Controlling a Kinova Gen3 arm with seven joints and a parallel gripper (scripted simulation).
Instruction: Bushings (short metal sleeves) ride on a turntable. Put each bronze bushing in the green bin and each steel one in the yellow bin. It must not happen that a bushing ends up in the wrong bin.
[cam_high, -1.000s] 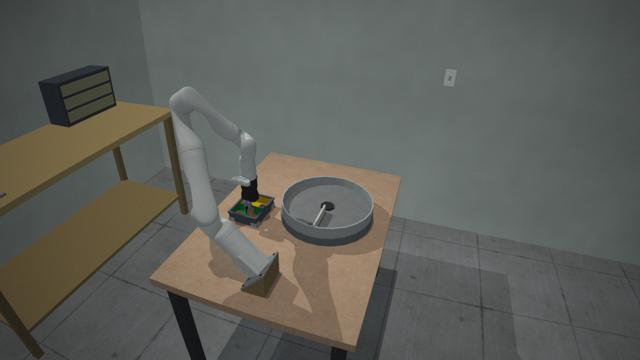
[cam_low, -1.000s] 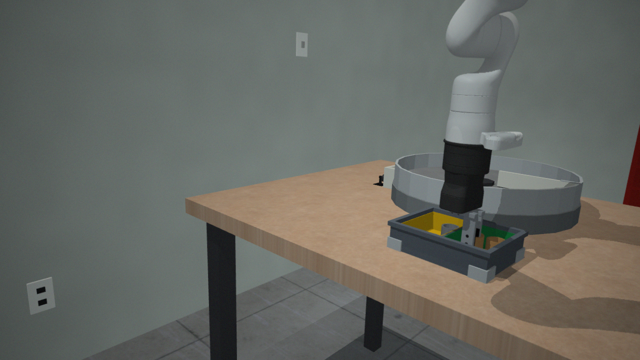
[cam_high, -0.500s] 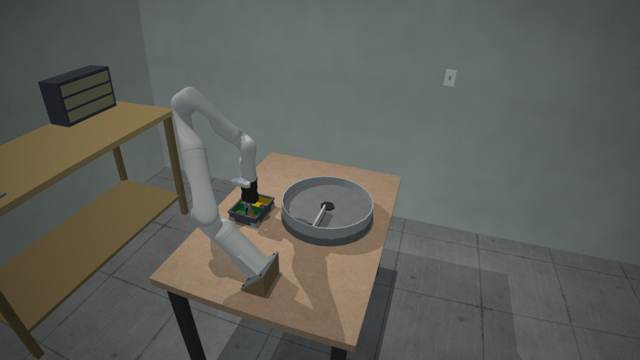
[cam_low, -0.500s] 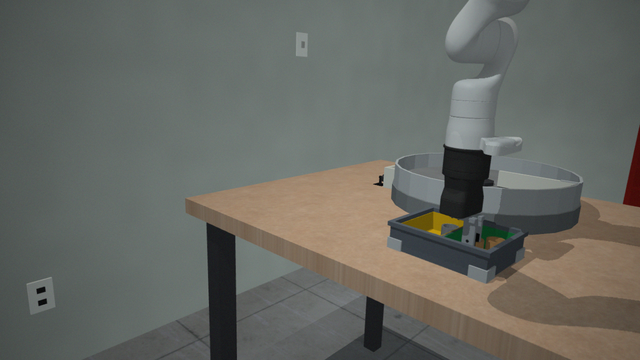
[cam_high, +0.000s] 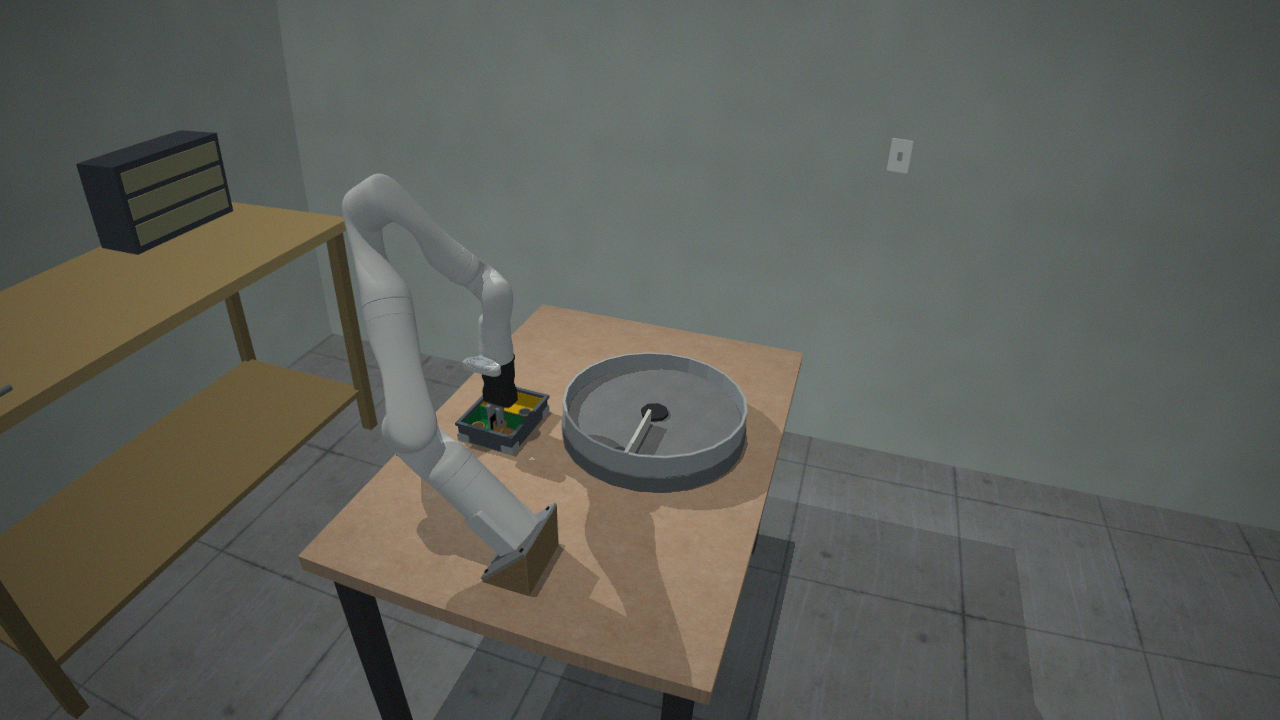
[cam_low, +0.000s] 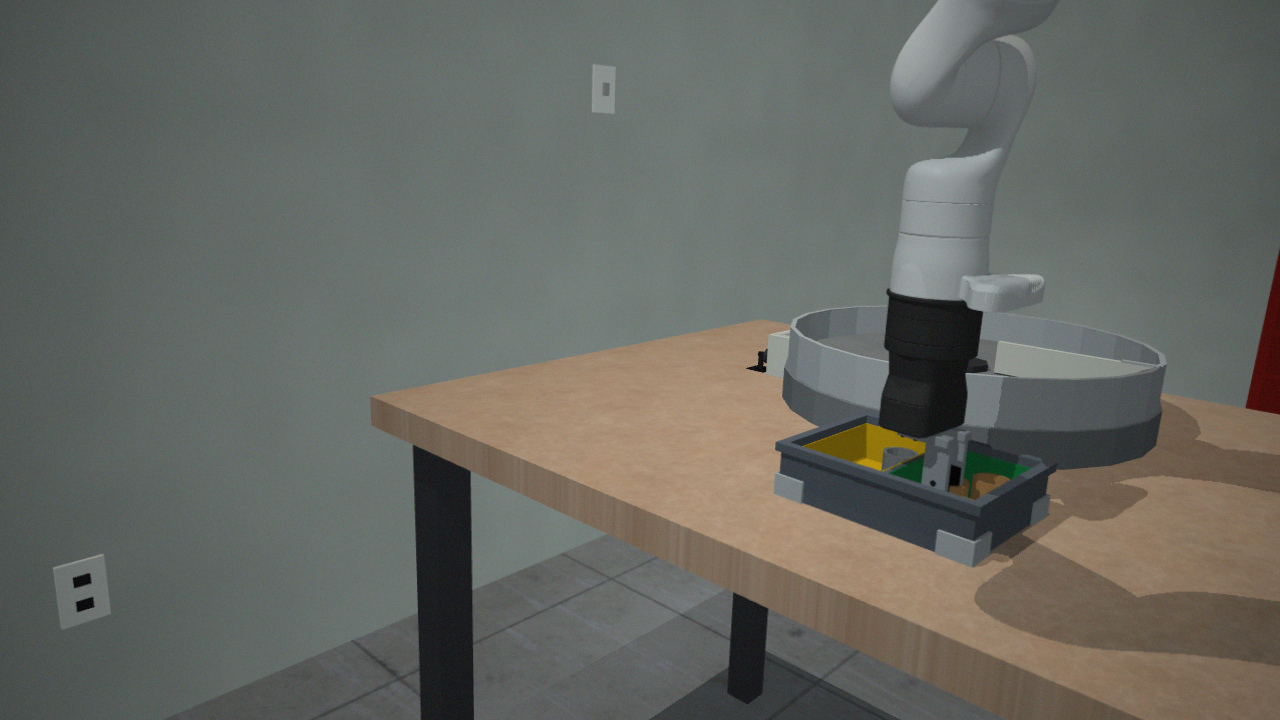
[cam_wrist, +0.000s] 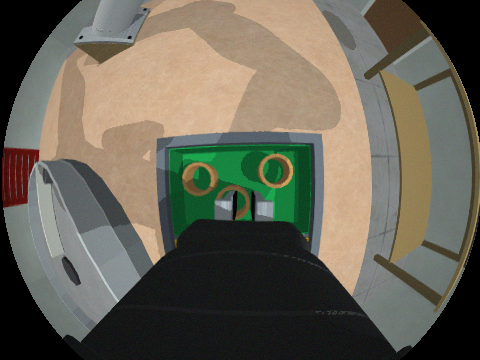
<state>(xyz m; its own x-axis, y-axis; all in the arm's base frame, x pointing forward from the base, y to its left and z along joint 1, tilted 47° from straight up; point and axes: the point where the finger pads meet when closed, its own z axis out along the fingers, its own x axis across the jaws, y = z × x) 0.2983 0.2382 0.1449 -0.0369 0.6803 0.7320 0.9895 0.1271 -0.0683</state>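
The bin tray lies 3 cm ahead of my hand. Also, from my hand: grey turntable 18 cm ahead, 32 cm to the right, 2 cm above.
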